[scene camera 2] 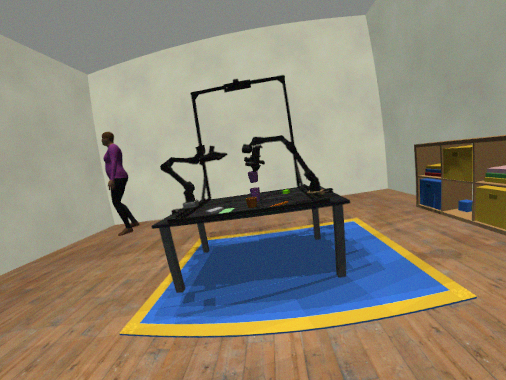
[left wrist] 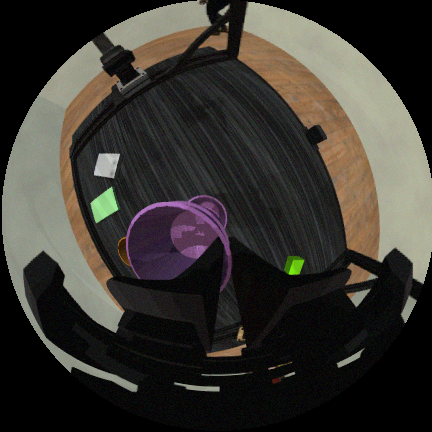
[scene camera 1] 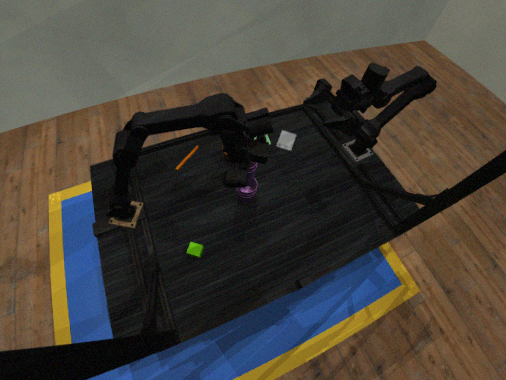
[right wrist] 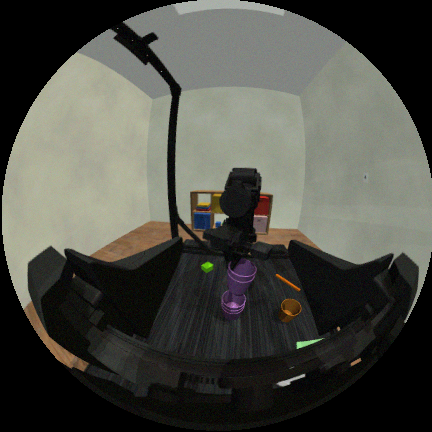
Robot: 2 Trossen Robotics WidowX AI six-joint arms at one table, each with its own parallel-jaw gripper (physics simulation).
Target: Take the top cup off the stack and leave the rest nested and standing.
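Seen in the pictures: left gripper, fingertip midpoint: [left wrist: 224,241] [scene camera 1: 245,174] [right wrist: 229,269]; right gripper, fingertip midpoint: [scene camera 2: 226,153] [scene camera 1: 313,112] [right wrist: 237,244]; left arm's base, origin of the base link: [scene camera 2: 315,190] [scene camera 1: 126,212]; right arm's base, origin of the base link: [scene camera 2: 190,201] [left wrist: 129,77] [scene camera 1: 357,149].
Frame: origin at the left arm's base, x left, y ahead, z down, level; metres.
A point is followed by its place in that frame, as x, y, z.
My left gripper [left wrist: 224,241] {0.126, 0.416, -0.169} [scene camera 2: 255,168] {0.126, 0.416, -0.169} is shut on the wall of a lifted purple cup [scene camera 1: 252,166] [scene camera 2: 253,176] [left wrist: 155,240] [right wrist: 240,286]. Two rims show on the lifted piece in the right wrist view, so it looks like two nested cups. It hangs in the air, slightly tilted, above the rest of the stack. The remaining purple stack [scene camera 1: 247,190] {0.161, 0.423, -0.008} [scene camera 2: 255,192] [left wrist: 216,208] {0.133, 0.433, -0.009} [right wrist: 233,309] {0.174, 0.449, -0.053} stands upright and nested on the table, with a clear gap below the held piece. My right gripper [scene camera 2: 222,156] {0.228, 0.578, -0.358} is open and empty, away from the cups.
An orange cup [scene camera 2: 251,202] {0.361, 0.311, -0.007} [right wrist: 289,312] {0.346, 0.311, 0.027} stands near the stack. An orange stick [scene camera 1: 187,157] {0.293, 0.147, 0.019} [right wrist: 288,282] {0.301, 0.151, 0.020}, a light green sheet [left wrist: 105,205] {0.456, 0.436, 0.019}, a pale square [scene camera 1: 286,140] {0.459, 0.558, 0.014} [left wrist: 107,165] {0.449, 0.553, 0.014} and a bright green block [scene camera 1: 195,249] {-0.088, 0.283, 0.001} [left wrist: 294,265] {-0.080, 0.285, 0.001} lie on the table.
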